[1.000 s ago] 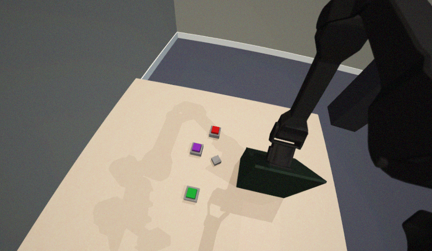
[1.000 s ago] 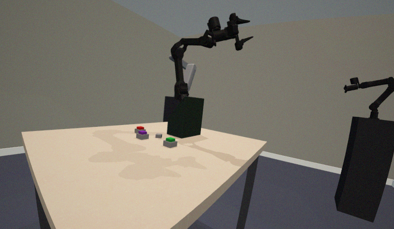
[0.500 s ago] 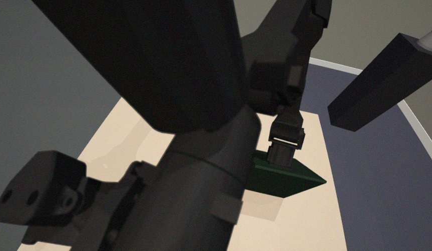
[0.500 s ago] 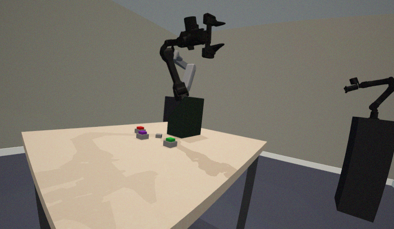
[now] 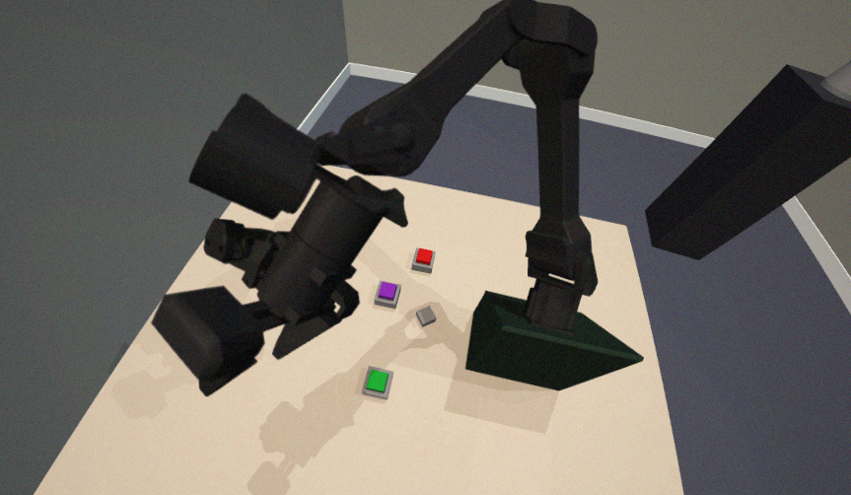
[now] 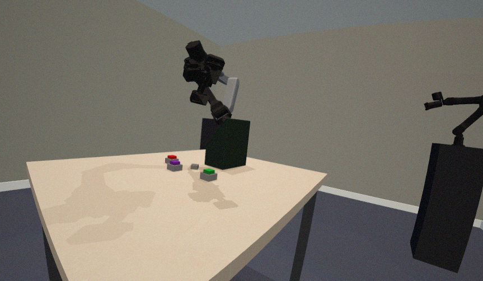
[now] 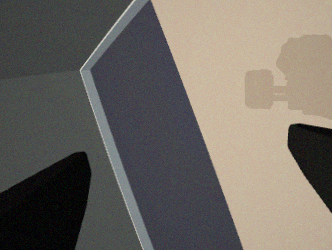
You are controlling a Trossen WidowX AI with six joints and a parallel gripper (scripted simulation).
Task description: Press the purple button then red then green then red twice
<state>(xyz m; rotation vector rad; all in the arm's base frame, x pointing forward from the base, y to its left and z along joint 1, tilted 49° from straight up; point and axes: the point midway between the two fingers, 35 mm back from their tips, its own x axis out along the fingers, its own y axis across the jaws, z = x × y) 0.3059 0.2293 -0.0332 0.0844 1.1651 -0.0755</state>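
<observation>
My gripper tip is 50 mm past the purple button, 250 mm to the left of it and 280 mm above it. Also, from my gripper tip: red button (100 mm behind, 360 mm to the right, 280 mm below); then green button (90 mm behind, 70 mm to the right, 280 mm below); then small grey block (140 mm behind, 230 mm to the right, 300 mm below).
</observation>
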